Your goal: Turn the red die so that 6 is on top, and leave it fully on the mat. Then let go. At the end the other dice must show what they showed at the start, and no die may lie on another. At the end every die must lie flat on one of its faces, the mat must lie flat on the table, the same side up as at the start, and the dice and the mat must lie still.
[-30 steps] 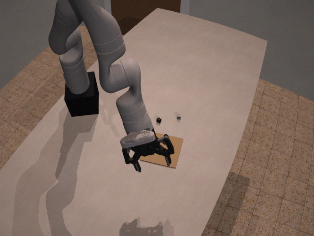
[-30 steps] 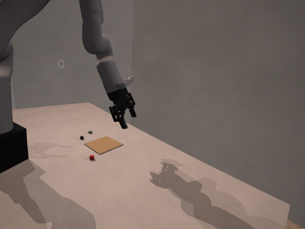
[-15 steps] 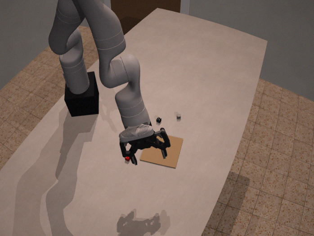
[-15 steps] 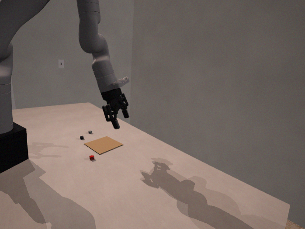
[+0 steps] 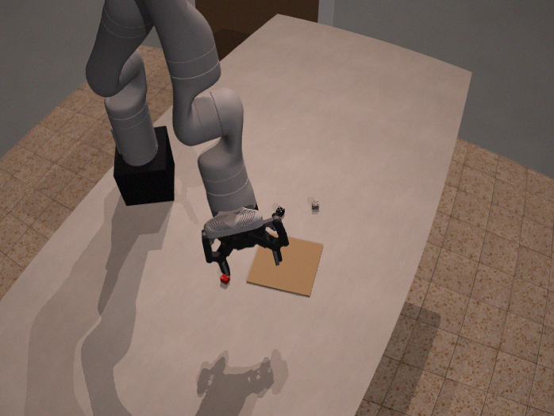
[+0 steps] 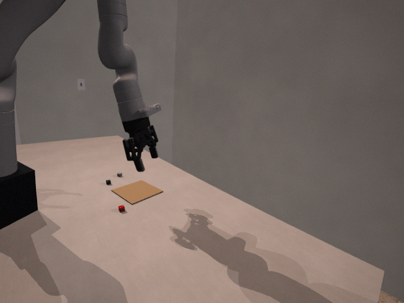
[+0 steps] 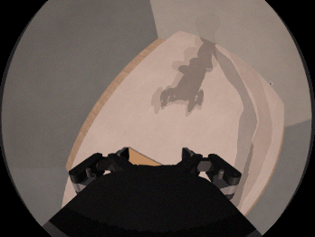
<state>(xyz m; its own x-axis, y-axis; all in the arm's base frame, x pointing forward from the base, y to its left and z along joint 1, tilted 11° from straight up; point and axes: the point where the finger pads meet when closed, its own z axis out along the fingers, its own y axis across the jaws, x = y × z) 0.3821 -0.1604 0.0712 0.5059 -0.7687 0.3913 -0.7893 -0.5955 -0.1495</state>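
Right now the black die is 5 cm behind my hand, 25 cm to the left of it and 15 cm below it. Also, from my hand: grey die: 1 cm ahead, 30 cm to the left, 15 cm below; then tan mat: 2 cm ahead, 13 cm to the left, 15 cm below; then red die: 8 cm behind, 3 cm to the left, 15 cm below.
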